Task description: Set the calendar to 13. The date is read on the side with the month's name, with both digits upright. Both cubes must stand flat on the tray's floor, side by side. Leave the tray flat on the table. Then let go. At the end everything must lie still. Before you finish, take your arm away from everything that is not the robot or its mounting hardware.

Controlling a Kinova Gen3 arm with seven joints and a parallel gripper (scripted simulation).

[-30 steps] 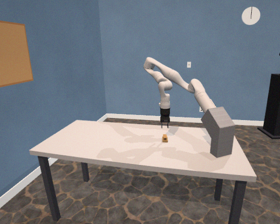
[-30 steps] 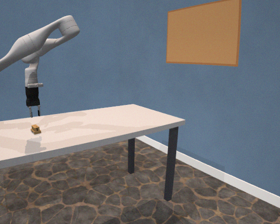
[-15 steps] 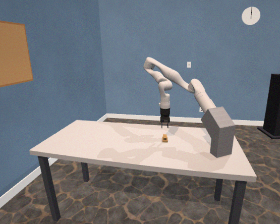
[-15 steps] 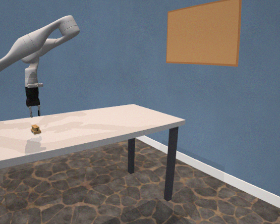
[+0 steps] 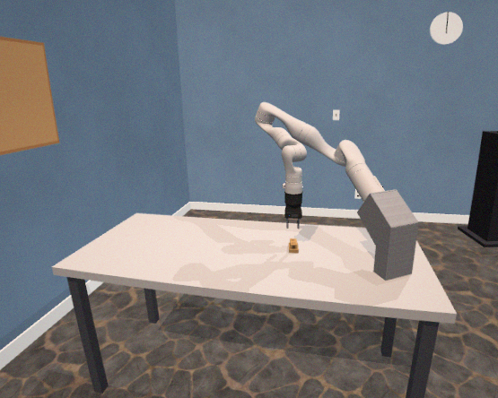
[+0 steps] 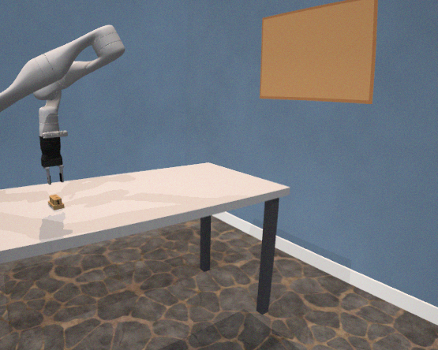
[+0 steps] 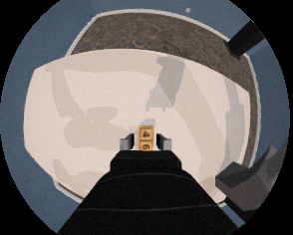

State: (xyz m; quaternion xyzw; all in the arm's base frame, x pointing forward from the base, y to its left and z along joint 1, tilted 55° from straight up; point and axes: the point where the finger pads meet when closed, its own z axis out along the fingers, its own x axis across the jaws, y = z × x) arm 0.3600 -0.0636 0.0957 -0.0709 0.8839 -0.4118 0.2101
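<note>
Right now the wooden tray is 2 cm to the left of my hand and 11 cm below it.
</note>
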